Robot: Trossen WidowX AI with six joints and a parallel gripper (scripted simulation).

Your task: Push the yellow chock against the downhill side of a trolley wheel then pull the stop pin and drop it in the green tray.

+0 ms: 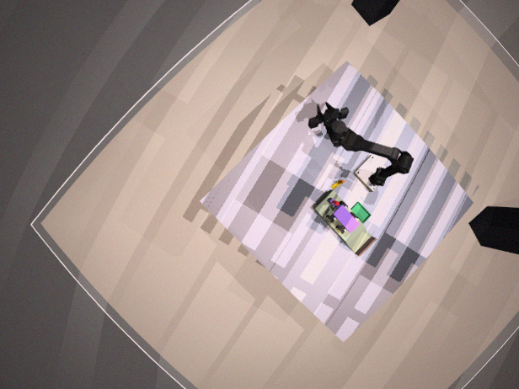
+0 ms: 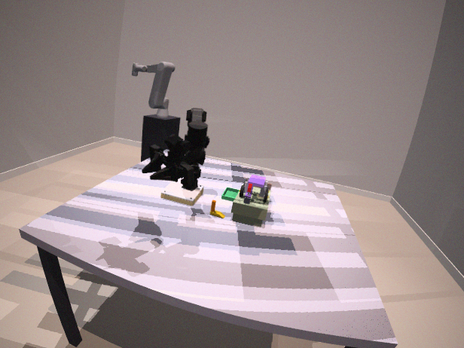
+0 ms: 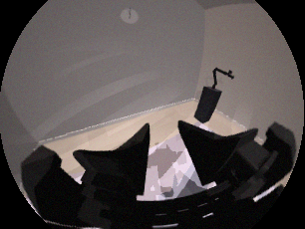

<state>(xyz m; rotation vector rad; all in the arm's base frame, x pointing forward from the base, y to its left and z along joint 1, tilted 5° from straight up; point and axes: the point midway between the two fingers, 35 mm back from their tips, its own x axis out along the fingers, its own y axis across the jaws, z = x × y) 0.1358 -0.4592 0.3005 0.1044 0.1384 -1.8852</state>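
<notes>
My gripper tip is 40 cm to the right of the yellow chock, 27 cm above it and 8 cm short of it. From my gripper tip the other things lie so: red-headed stop pin 45 cm to the left, 19 cm ahead, 16 cm below; then pale green ramp 56 cm to the left, 24 cm below, 19 cm ahead; then purple trolley 56 cm to the left, 19 cm ahead, 18 cm below.
</notes>
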